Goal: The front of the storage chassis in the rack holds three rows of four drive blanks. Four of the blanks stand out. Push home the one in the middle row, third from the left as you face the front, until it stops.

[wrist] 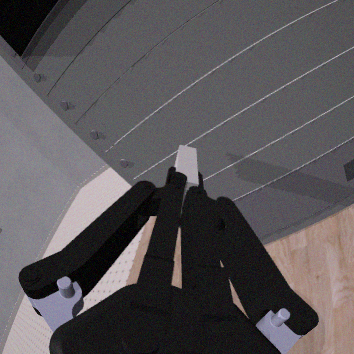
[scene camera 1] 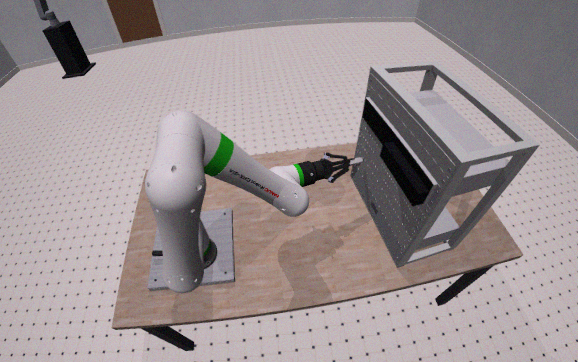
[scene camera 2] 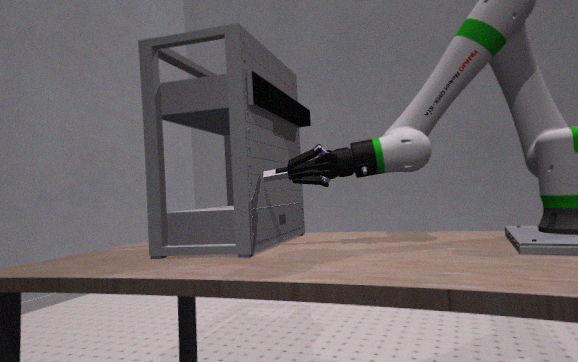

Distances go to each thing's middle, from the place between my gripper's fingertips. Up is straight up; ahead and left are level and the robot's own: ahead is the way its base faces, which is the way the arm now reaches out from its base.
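Scene:
The grey rack [scene camera 2: 255,106] is 9 cm higher than my hand, and it's 14 cm to the right of it and 18 cm ahead of it.

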